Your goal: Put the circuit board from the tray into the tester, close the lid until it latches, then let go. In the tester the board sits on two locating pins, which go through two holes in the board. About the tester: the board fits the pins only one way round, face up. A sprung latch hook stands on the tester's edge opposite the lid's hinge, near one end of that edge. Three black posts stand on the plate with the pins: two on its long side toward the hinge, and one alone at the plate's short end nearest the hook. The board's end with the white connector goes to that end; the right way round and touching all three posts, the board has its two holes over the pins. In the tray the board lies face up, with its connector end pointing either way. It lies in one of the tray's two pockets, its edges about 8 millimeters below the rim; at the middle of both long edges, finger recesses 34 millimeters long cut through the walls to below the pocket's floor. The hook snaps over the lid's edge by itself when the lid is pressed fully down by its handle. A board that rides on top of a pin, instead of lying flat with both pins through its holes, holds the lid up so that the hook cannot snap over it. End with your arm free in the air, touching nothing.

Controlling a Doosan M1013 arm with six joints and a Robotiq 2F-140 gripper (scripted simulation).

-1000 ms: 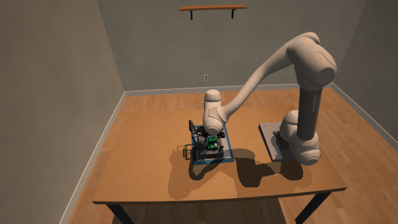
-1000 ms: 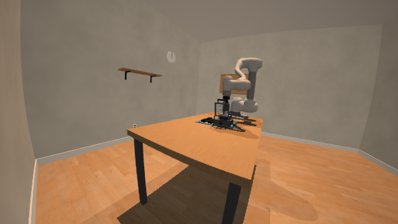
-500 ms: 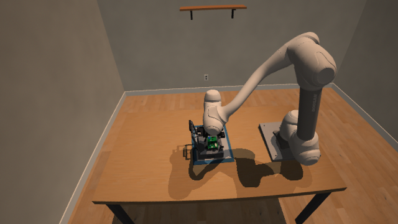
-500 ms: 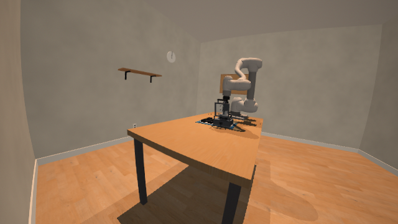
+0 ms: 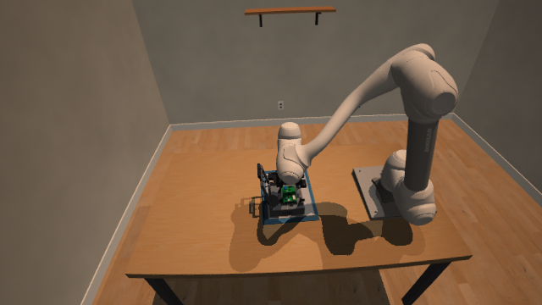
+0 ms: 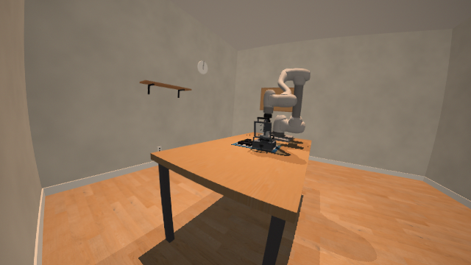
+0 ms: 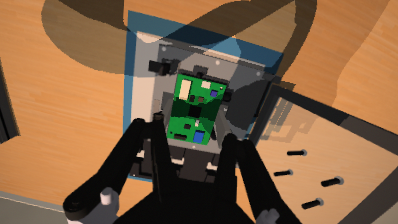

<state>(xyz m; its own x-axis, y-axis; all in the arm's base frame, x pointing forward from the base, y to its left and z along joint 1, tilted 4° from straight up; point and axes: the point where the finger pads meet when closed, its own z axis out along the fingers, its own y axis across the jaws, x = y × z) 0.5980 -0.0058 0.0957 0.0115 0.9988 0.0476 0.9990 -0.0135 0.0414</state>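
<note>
The green circuit board lies 20 mm below my hand. From my hand the other things lie so: dark block 60 mm behind, 60 mm to the left, 20 mm below; tester lid 130 mm ahead, 80 mm above.
</note>
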